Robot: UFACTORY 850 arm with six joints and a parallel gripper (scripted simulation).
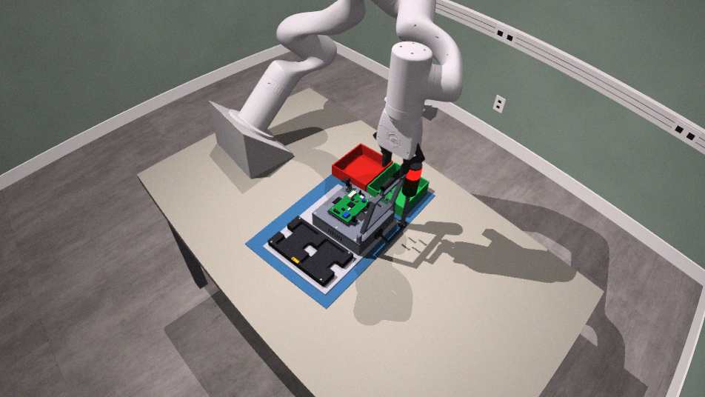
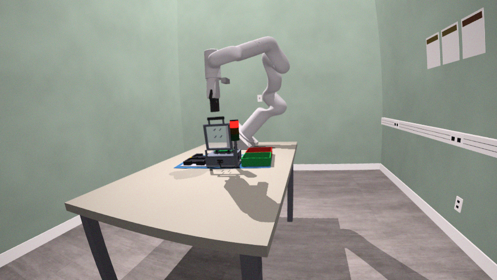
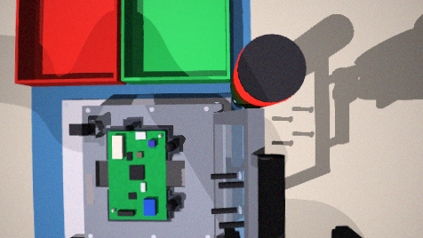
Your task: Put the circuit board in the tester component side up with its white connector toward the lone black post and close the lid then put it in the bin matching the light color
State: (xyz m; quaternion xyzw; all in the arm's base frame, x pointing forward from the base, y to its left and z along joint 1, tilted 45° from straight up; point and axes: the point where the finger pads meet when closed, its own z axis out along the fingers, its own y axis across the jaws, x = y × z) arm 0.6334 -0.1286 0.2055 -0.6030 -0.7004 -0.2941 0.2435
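Now: the green circuit board 130 mm behind my hand, 20 mm to the right of it and 250 mm below it. Also, from my hand: black latch part 200 mm behind, 30 mm to the left, 240 mm below; green bin 120 mm behind, 180 mm to the left, 310 mm below; lid 20 mm behind, 140 mm below.
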